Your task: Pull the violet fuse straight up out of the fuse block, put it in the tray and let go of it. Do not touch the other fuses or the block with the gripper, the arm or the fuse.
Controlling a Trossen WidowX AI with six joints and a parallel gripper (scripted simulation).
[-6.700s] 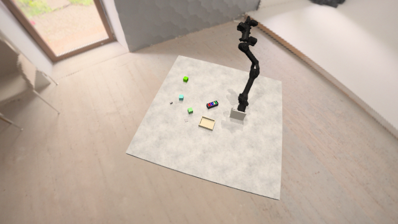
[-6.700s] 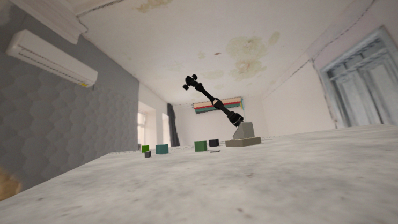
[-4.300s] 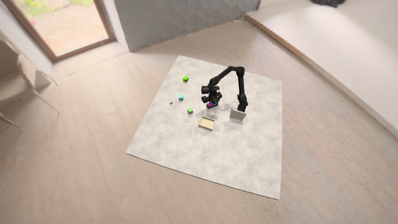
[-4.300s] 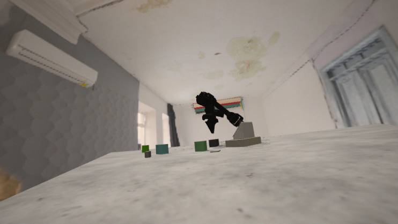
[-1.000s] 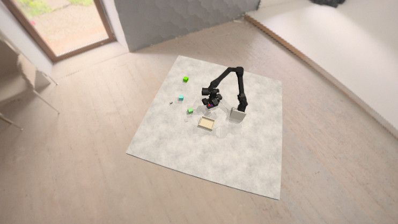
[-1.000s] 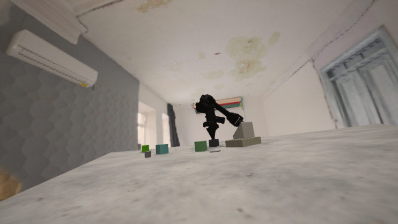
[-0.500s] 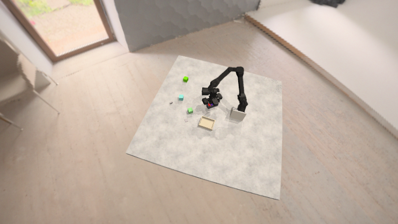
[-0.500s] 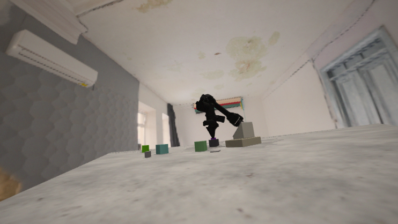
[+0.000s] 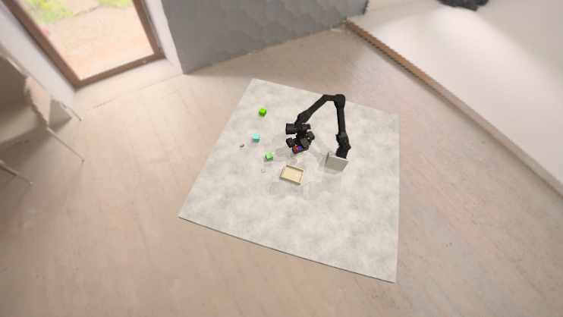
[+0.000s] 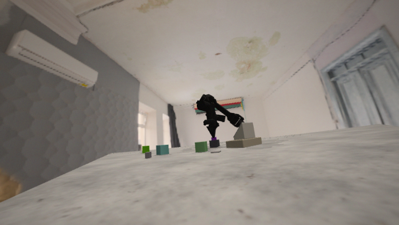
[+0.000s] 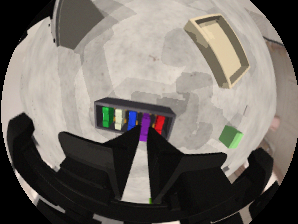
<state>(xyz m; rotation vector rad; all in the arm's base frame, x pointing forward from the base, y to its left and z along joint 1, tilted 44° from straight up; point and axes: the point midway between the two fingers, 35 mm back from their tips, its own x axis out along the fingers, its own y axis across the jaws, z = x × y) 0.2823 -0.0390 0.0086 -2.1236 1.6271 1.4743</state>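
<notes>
Right now the beige tray is 200 mm to the left of my gripper tip, 50 mm below it and 10 mm behind it. The rest, counted from my gripper tip: small grey piece (380 mm ahead, 70 mm to the left, 40 mm below); then violet fuse (10 mm below); then teal cube (310 mm ahead, 30 mm below, 10 mm to the right).
</notes>
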